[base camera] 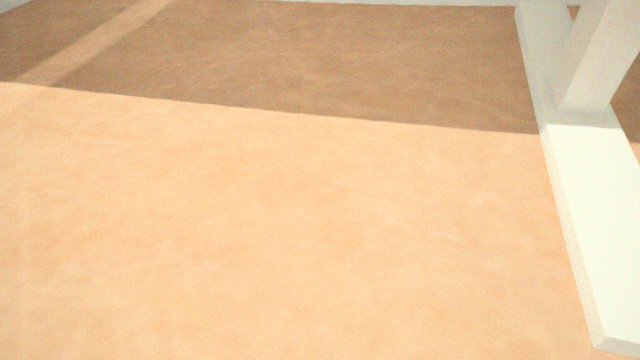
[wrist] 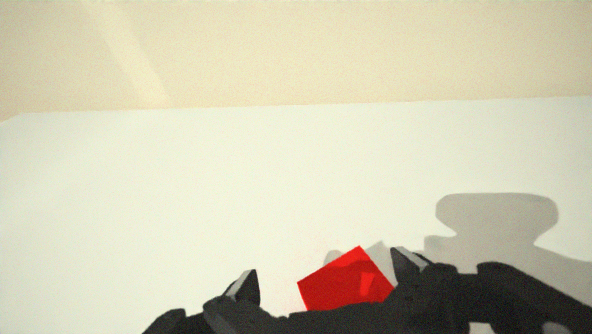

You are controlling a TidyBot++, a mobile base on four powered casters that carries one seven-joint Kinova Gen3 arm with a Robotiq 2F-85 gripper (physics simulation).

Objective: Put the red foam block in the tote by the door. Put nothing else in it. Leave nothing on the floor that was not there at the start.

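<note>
The red foam block [wrist: 340,282] lies on a white table top [wrist: 150,185], low in the wrist view and right of centre. It is turned at an angle to the fingers, and its near part is hidden behind the dark gripper body. My gripper [wrist: 324,273] is open, with its fingertips apart on either side of the visible part of the block. The block appears closer to the right fingertip, with a wider gap on the left. Whether a finger touches it I cannot tell. The tote and the door do not show in either view.
In the base camera view, a white table foot [base camera: 595,210] runs along the right side over the tan floor [base camera: 300,225], with a white leg [base camera: 600,65] rising from it. The table's far edge crosses the wrist view. The gripper's shadow falls at right.
</note>
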